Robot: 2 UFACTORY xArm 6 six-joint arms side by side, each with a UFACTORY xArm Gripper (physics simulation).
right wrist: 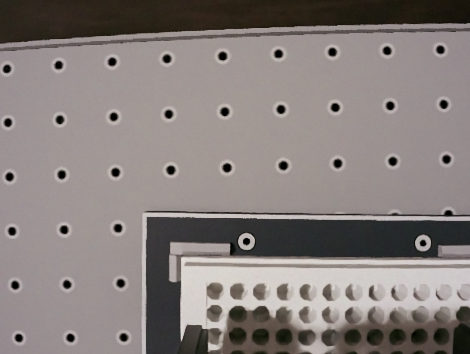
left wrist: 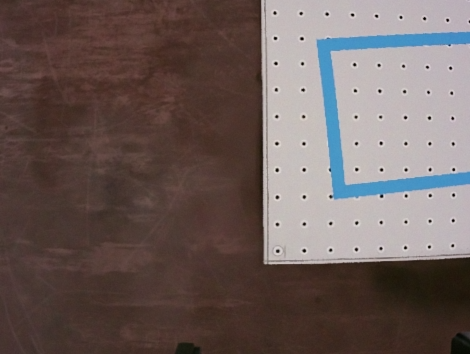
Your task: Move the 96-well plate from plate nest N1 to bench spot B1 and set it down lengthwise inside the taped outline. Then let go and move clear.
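Frame: origin at the left arm's base, x ahead, y left, z up, level; metres.
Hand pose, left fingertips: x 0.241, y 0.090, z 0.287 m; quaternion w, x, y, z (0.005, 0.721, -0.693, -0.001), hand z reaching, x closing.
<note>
After its pixels a point has its place.
The white 96-well plate (right wrist: 194, 295) {x 0.507, y -0.347, z 0.039 m} sits in its dark nest (right wrist: 160, 300) {x 0.501, y -0.331, z 0.025 m}, with its top left corner inside a light corner bracket. The lower part of the plate is out of the right wrist view. My right gripper (right wrist: 328, 337) {x 0.488, y -0.396, z 0.060 m} is open above the plate, its fingers wide apart near the plate's left and right sides, and it casts a shadow on the wells. My left gripper (left wrist: 324, 346) {x 0.241, y 0.090, z 0.287 m} is open and empty; its fingertips show at the bottom edge. The blue taped outline (left wrist: 331, 120) {x 0.362, y 0.032, z 0.013 m} lies on the pale board in the left wrist view. Its right part is cut off.
The perforated board (left wrist: 290, 210) {x 0.277, y 0.068, z 0.013 m} (right wrist: 90, 200) {x 0.542, y -0.297, z 0.013 m} carries the outline and the nest. Its left and lower edges border a dark brown table (left wrist: 125, 175) {x 0.303, y 0.226, z 0.000 m} in the left wrist view. The nest has screws (right wrist: 246, 242) {x 0.526, y -0.367, z 0.025 m} and a second bracket (right wrist: 454, 251) {x 0.522, y -0.454, z 0.029 m} along its upper side.
</note>
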